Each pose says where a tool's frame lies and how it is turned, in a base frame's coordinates. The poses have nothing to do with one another.
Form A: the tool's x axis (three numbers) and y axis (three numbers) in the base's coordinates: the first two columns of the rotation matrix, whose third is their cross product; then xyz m.
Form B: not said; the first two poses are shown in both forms.
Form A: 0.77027 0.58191 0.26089 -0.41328 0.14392 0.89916 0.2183 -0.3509 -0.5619
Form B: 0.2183 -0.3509 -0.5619 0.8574 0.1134 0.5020 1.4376
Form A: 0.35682 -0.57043 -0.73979 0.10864 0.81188 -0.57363 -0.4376 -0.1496 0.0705
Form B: -0.4376 -0.1496 0.0705 -0.3614 0.8636 -0.3516 1.3076
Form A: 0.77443 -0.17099 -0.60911 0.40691 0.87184 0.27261 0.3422 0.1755 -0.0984
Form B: 0.3422 0.1755 -0.0984 0.5091 0.7610 -0.4022 0.8017
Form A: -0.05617 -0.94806 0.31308 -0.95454 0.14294 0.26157 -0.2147 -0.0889 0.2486
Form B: -0.2147 -0.0889 0.2486 0.6693 -0.7430 0.0079 2.7217
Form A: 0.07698 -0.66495 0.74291 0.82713 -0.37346 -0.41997 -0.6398 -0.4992 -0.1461
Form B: -0.6398 -0.4992 -0.1461 -0.5786 -0.1010 -0.8093 1.9688
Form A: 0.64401 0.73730 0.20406 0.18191 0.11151 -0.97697 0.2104 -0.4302 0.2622
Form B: 0.2104 -0.4302 0.2622 -0.8315 -0.4792 0.2810 1.7248
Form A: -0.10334 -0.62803 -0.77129 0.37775 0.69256 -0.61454 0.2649 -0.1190 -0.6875
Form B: 0.2649 -0.1190 -0.6875 -0.1308 0.8521 -0.5067 1.6937
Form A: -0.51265 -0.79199 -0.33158 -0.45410 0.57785 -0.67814 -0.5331 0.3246 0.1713
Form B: -0.5331 0.3246 0.1713 -0.3968 0.8746 -0.2787 2.4904
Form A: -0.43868 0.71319 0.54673 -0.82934 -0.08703 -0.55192 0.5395 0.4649 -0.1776
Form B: 0.5395 0.4649 -0.1776 0.0803 -0.4993 0.8627 2.0354
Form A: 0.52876 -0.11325 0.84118 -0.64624 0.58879 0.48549 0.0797 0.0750 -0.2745
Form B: 0.0797 0.0750 -0.2745 0.6533 -0.7070 0.2708 1.3920
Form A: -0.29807 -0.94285 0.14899 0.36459 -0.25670 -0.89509 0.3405 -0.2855 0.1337
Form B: 0.3405 -0.2855 0.1337 -0.4144 0.4451 -0.7938 2.1740
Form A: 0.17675 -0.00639 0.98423 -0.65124 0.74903 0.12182 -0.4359 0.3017 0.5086
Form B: -0.4359 0.3017 0.5086 0.3923 -0.8614 0.3225 1.5438
